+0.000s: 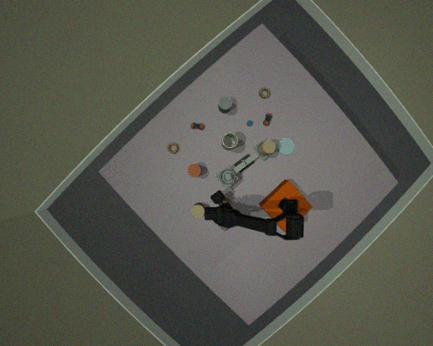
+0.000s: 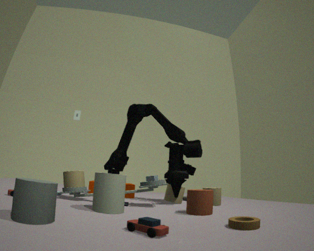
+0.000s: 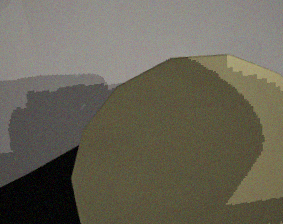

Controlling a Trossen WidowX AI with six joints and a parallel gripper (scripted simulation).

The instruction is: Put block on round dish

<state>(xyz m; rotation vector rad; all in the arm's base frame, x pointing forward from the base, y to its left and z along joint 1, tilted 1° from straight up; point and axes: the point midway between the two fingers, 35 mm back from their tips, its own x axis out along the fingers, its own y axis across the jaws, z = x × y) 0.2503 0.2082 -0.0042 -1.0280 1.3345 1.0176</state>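
The grey block is 90 mm ahead of my gripper tip, 130 mm to the right of it and 60 mm above it. From my gripper tip the other things lie so: hollow pale cylinder: 200 mm ahead, 280 mm to the right, 20 mm above; then blue piece: 180 mm ahead, 440 mm to the right, 20 mm below; then orange cylinder: 240 mm ahead, 60 mm to the right, 10 mm above.
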